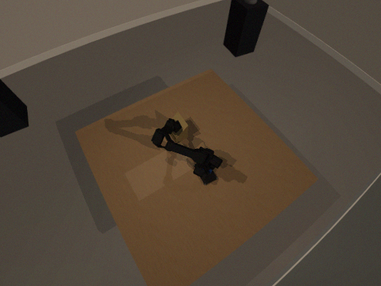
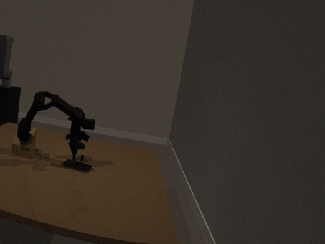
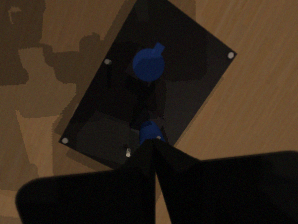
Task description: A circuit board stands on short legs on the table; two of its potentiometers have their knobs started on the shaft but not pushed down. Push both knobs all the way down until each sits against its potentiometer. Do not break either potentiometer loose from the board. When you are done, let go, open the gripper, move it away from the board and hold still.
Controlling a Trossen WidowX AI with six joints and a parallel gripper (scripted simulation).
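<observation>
Right now the blue knob is 4 cm ahead of my gripper tip, 3 cm to the left of it and 1 cm below it.
</observation>
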